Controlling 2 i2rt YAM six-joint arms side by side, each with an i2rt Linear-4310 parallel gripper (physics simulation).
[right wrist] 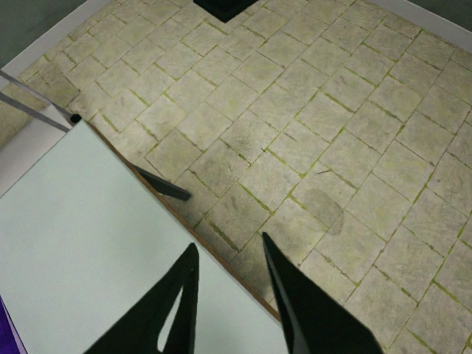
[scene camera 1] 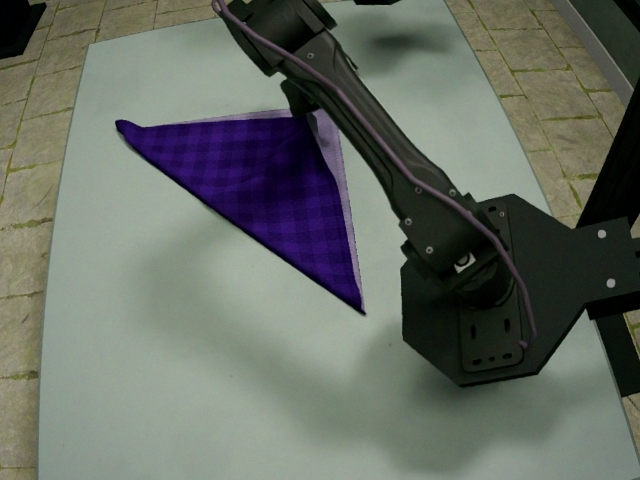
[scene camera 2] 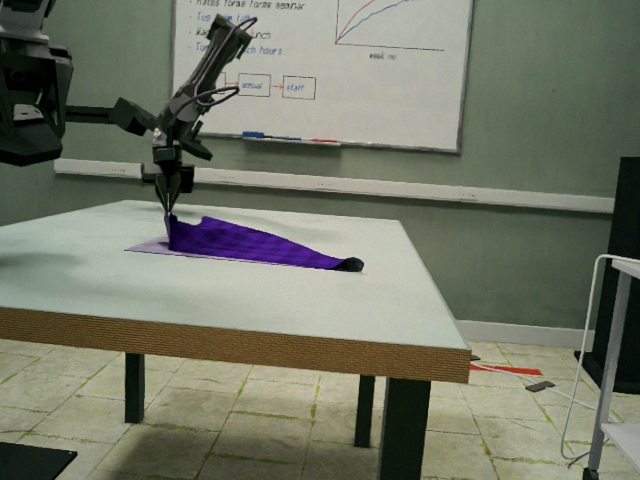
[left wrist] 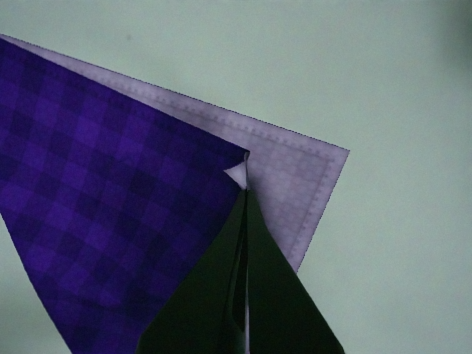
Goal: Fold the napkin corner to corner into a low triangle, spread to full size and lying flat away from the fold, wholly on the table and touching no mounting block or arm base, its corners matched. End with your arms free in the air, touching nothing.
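Observation:
The napkin (scene camera 1: 248, 180) (scene camera 2: 232, 240) (left wrist: 100, 175) is folded over into a rough triangle, its dark purple checked layer above a pale lilac lower layer (scene camera 1: 334, 147) (scene camera 2: 147, 245) (left wrist: 295, 185). The lower layer's corner lies on the table and shows beyond the upper one. My left gripper (scene camera 2: 168, 211) (left wrist: 247, 196) is shut on the napkin's upper corner and holds it a little above the lower layer. The upper layer stands raised near it. In scene camera 1, the arm hides the left fingertips. My right gripper (scene camera 2: 205, 152) (right wrist: 229, 243) is partly open and empty, high above the table.
A black mounting block (scene camera 1: 434, 315) carries the left arm's base, to the right of the napkin in scene camera 1. The table (scene camera 1: 155, 361) (scene camera 2: 310, 304) (right wrist: 100, 210) has its edge under the right gripper's view. A white cart (scene camera 2: 608, 356) stands beyond it.

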